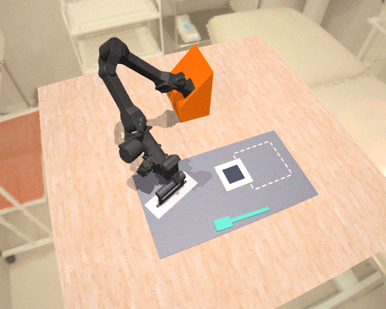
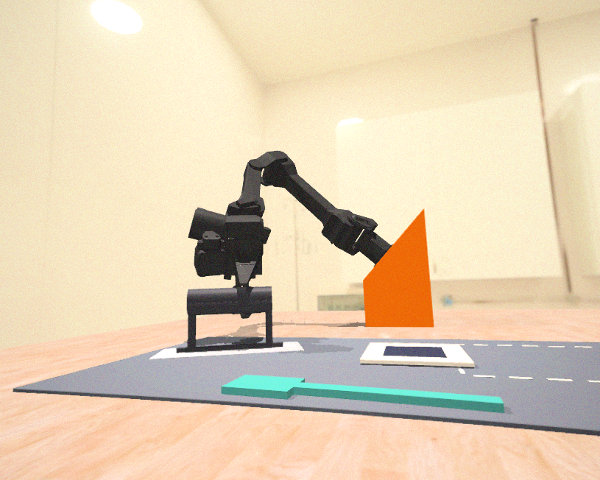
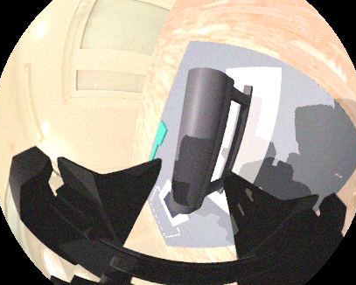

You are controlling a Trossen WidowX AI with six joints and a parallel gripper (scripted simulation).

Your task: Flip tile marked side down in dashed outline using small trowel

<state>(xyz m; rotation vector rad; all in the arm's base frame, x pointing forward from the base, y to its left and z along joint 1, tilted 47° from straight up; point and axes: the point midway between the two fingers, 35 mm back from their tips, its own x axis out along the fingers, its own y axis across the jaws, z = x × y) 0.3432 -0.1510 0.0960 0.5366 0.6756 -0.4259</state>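
The black-handled tool lies 3 cm below my gripper tip. From my gripper tip the other things lie so: white tile: 23 cm to the left, 6 cm below; grey mat: 19 cm to the left, 9 cm below, 3 cm ahead; teal trowel: 17 cm to the left, 17 cm ahead, 6 cm below.
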